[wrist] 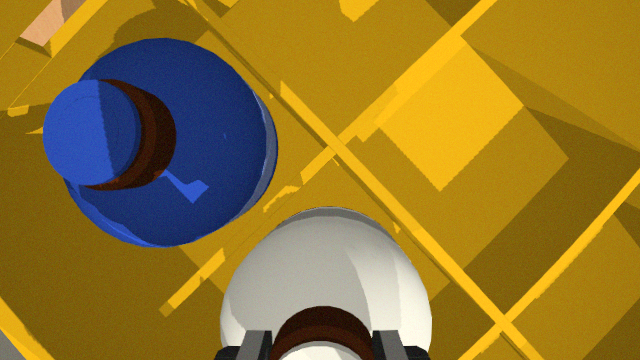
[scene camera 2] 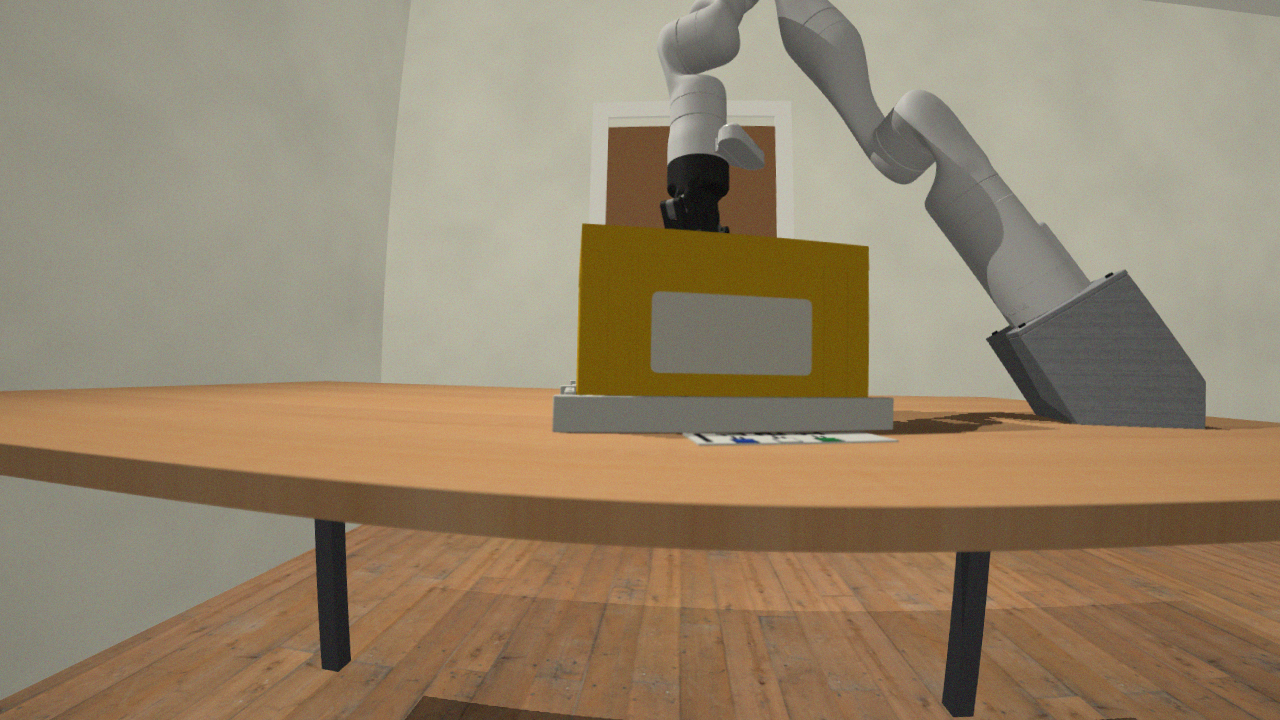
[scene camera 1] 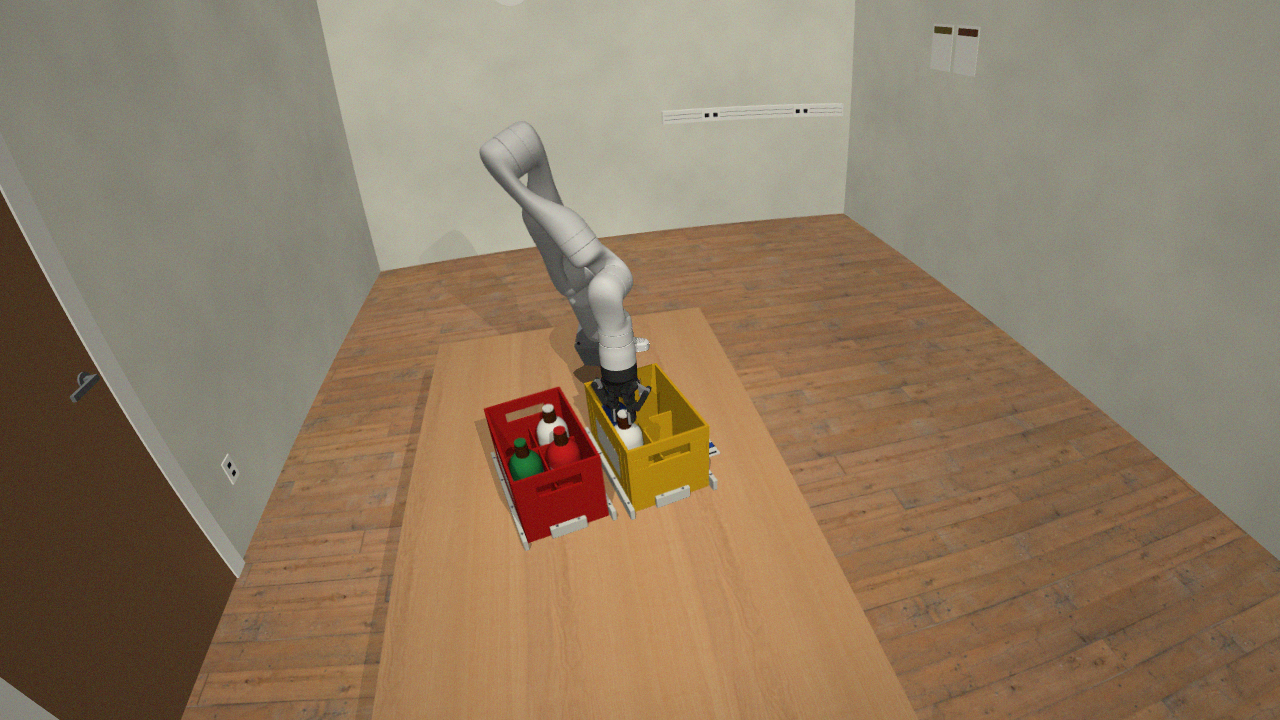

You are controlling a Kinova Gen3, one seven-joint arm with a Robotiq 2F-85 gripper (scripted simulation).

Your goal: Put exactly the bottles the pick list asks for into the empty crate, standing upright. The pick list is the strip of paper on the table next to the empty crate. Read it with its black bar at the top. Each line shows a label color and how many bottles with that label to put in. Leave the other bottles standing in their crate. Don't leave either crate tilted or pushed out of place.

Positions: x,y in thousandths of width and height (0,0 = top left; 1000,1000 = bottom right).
red bottle: scene camera 1 439,626; not seen in the wrist view (out of frame)
green bottle: scene camera 1 410,644; not seen in the wrist view (out of frame); not seen in scene camera 2 (hidden by a yellow crate)
